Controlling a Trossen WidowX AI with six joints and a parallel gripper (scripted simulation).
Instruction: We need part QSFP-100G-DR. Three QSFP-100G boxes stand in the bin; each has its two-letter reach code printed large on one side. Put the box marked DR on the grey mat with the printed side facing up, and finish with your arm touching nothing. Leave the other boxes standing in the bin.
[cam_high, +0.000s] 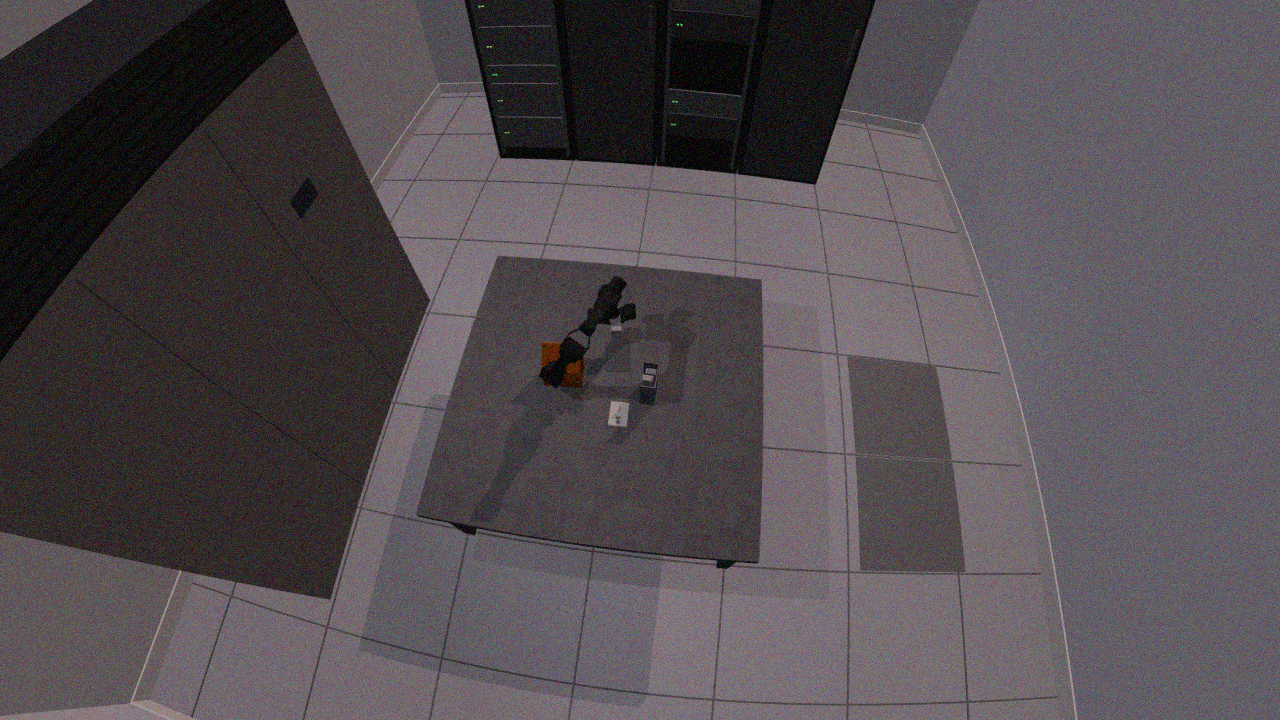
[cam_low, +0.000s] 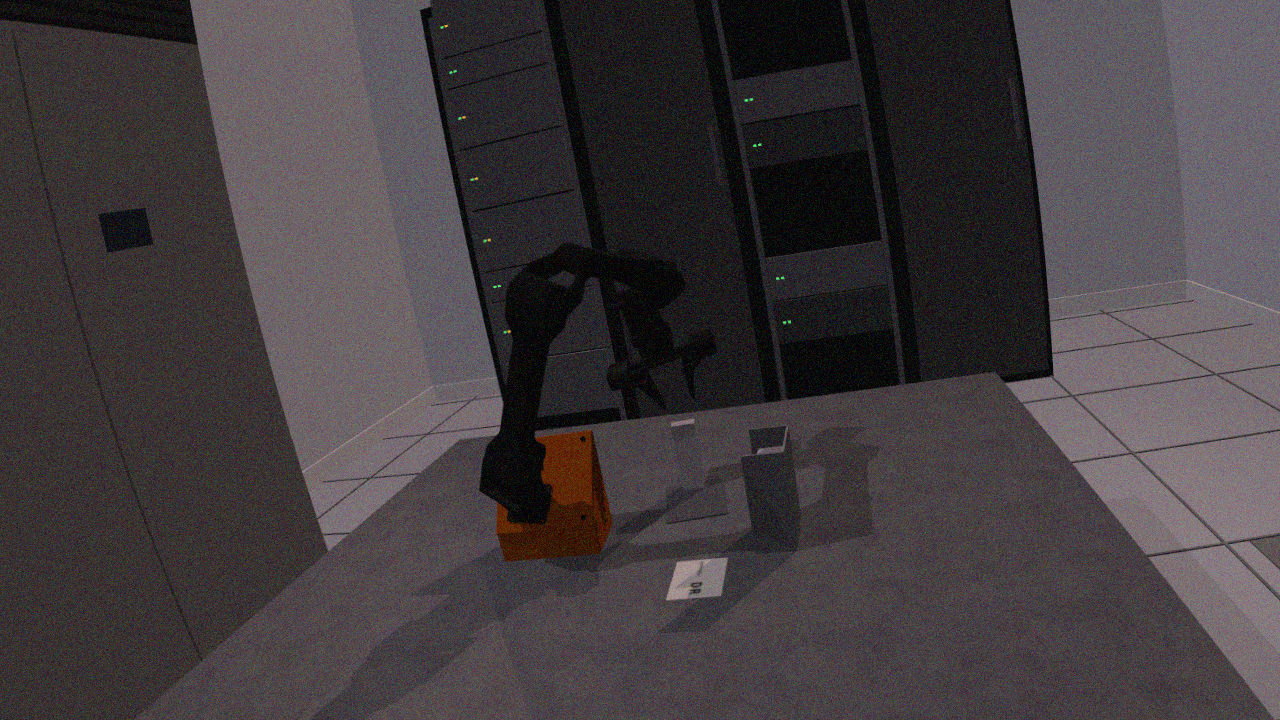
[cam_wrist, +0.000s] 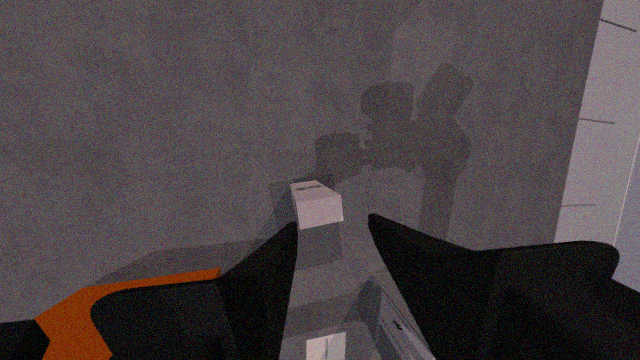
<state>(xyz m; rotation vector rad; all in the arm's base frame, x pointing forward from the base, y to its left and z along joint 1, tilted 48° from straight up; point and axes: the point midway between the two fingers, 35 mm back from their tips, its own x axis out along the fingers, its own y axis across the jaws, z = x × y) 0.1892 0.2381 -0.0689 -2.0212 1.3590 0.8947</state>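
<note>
The white box is 9 cm below my gripper tip. Also, from my gripper tip: grey mat: 1 cm ahead, 6 cm to the right, 16 cm below.
</note>
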